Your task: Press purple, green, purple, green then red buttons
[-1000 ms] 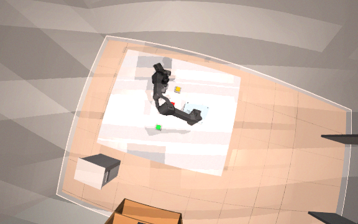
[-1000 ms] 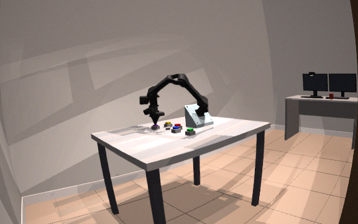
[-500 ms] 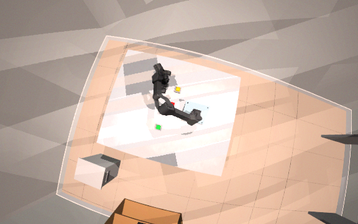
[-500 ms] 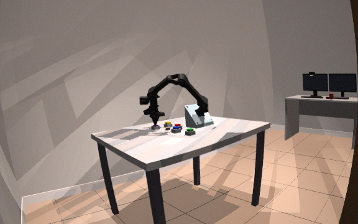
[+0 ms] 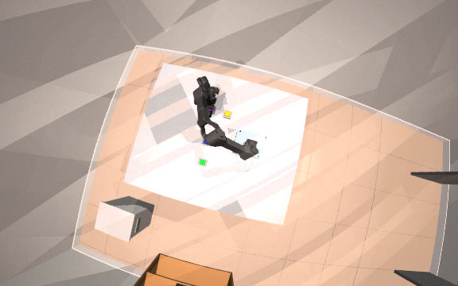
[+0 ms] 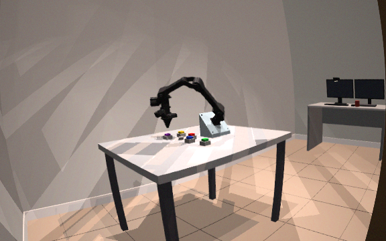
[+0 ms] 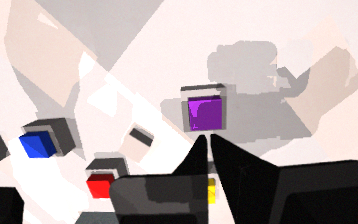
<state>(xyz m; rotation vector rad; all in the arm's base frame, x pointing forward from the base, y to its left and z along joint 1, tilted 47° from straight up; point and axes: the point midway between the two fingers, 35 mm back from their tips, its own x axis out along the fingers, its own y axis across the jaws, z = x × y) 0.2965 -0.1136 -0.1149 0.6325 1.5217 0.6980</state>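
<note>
Now: the purple button 50 mm below my gripper tip. Round my gripper tip: red button (140 mm to the left, 100 mm behind, 50 mm below); small grey block (90 mm to the left, 70 mm below, 50 mm behind); yellow button (110 mm behind, 50 mm below).
</note>
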